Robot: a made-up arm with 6 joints. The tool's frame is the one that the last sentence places.
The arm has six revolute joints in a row. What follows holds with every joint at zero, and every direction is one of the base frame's. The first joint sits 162.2 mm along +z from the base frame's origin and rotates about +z. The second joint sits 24.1 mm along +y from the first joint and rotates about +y. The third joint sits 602.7 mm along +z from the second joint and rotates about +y. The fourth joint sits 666.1 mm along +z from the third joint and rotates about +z. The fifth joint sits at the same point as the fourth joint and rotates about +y. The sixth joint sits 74 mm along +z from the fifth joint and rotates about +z. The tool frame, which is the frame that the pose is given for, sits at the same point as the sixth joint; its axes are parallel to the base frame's.
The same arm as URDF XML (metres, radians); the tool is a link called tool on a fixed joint. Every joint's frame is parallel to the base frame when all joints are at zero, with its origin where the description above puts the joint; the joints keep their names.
<robot name="arm">
<joint name="tool_fixed" type="fixed"><parent link="link6"/><child link="tool"/><origin xyz="0.0000 0.0000 0.0000" rpy="0.0000 0.0000 0.0000"/></joint>
<joint name="joint 6" type="continuous"><parent link="link5"/><child link="link6"/><origin xyz="0.0000 0.0000 0.0740" rpy="0.0000 0.0000 0.0000"/><axis xyz="0 0 1"/></joint>
<joint name="joint 5" type="continuous"><parent link="link4"/><child link="link5"/><origin xyz="0.0000 0.0000 0.0000" rpy="0.0000 0.0000 0.0000"/><axis xyz="0 1 0"/></joint>
<joint name="joint 4" type="continuous"><parent link="link3"/><child link="link4"/><origin xyz="0.0000 0.0000 0.6661" rpy="0.0000 0.0000 0.0000"/><axis xyz="0 0 1"/></joint>
<joint name="joint 3" type="continuous"><parent link="link2"/><child link="link3"/><origin xyz="0.0000 0.0000 0.6027" rpy="0.0000 0.0000 0.0000"/><axis xyz="0 1 0"/></joint>
<joint name="joint 2" type="continuous"><parent link="link1"/><child link="link2"/><origin xyz="0.0000 0.0241 0.0000" rpy="0.0000 0.0000 0.0000"/><axis xyz="0 1 0"/></joint>
<joint name="joint 1" type="continuous"><parent link="base"/><child link="link1"/><origin xyz="0.0000 0.0000 0.1622" rpy="0.0000 0.0000 0.0000"/><axis xyz="0 0 1"/></joint>
<link name="base"/>
<link name="link1"/>
<link name="link2"/>
<link name="link3"/>
<link name="link4"/>
<link name="link5"/>
<link name="link6"/>
<link name="tool"/>
</robot>

